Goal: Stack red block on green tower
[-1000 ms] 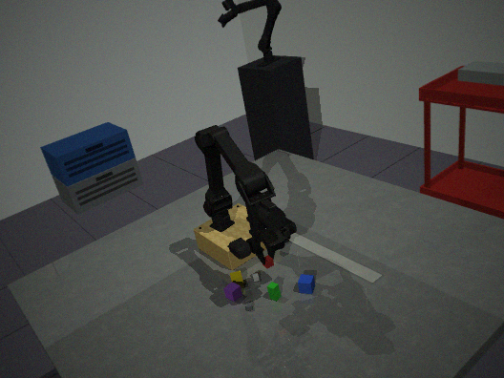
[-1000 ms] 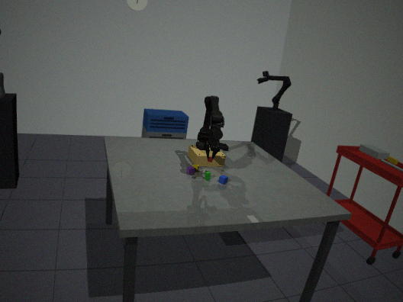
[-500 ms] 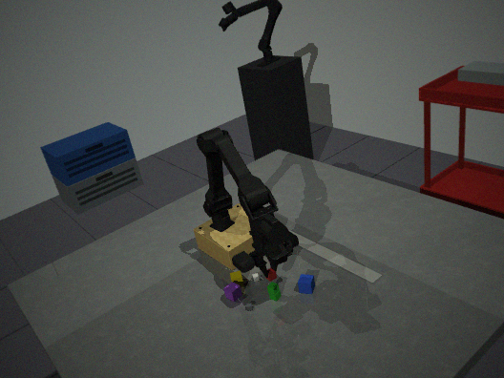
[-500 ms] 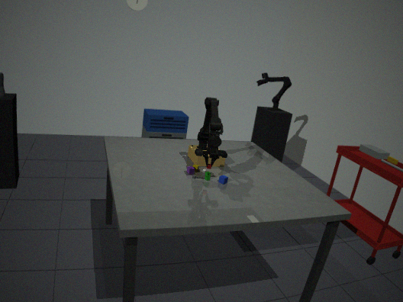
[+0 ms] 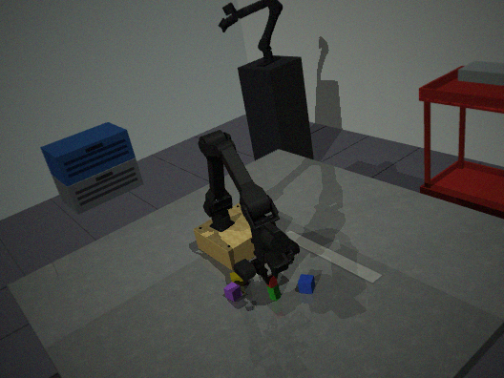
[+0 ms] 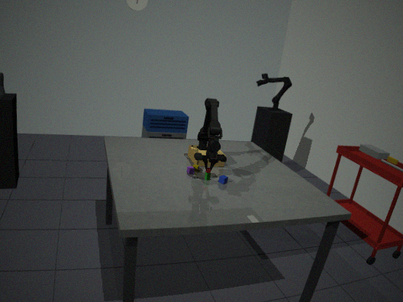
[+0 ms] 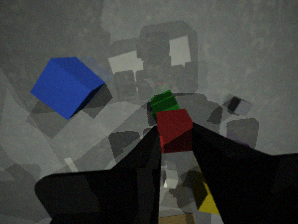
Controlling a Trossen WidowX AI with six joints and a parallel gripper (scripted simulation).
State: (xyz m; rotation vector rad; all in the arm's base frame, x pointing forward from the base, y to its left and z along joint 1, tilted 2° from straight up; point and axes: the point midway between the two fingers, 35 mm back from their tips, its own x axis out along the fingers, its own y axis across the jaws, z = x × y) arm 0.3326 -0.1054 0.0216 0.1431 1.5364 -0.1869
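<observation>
The small red block is right at my gripper tip. The rest, counted from my gripper tip: blue block (6 cm ahead, 8 cm to the left, 4 cm below); then small white block (10 cm behind, 3 cm to the left, 5 cm below); then purple block (11 cm behind, 7 cm to the right, 4 cm below).
</observation>
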